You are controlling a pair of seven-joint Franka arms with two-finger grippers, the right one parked.
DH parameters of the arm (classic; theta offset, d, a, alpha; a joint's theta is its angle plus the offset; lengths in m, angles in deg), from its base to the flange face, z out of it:
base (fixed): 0 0 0 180
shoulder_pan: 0 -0.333 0 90
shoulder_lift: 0 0 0 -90
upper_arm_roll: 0 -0.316 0.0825 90
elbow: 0 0 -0.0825 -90
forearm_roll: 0 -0.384 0 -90
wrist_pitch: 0 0 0.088 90
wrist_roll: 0 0.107 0 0
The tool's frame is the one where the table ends.
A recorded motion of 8 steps. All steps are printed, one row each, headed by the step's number.
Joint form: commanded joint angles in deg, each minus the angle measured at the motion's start. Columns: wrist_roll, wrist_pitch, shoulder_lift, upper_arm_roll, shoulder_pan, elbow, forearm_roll.
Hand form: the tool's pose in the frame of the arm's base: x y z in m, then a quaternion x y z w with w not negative. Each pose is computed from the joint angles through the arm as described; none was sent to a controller.
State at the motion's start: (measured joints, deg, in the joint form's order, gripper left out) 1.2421 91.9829 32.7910 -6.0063 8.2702 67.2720 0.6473
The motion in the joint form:
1: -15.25 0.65 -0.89 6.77 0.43 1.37 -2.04
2: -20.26 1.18 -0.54 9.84 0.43 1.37 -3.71
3: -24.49 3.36 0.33 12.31 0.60 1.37 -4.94
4: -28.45 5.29 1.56 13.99 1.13 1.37 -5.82
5: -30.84 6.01 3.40 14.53 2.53 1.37 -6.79
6: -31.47 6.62 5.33 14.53 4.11 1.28 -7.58
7: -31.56 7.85 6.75 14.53 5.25 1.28 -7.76
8: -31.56 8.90 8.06 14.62 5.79 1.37 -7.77
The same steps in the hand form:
1: 0.6933 -0.1108 0.4505 -0.99682 -0.03892 0.06578 0.02234
2: 0.6905 -0.1363 0.4474 -0.99609 -0.05711 0.06206 0.02624
3: 0.6916 -0.1602 0.4405 -0.99590 -0.07201 0.04924 0.02415
4: 0.6924 -0.1818 0.4288 -0.99500 -0.08784 0.04198 0.02230
5: 0.6909 -0.2030 0.4072 -0.99425 -0.09061 0.04814 0.03072
6: 0.6889 -0.2217 0.3845 -0.99441 -0.08060 0.05521 0.04006
7: 0.6878 -0.2364 0.3682 -0.99506 -0.07072 0.05628 0.04103
8: 0.6876 -0.2446 0.3523 -0.99528 -0.06494 0.05956 0.04065

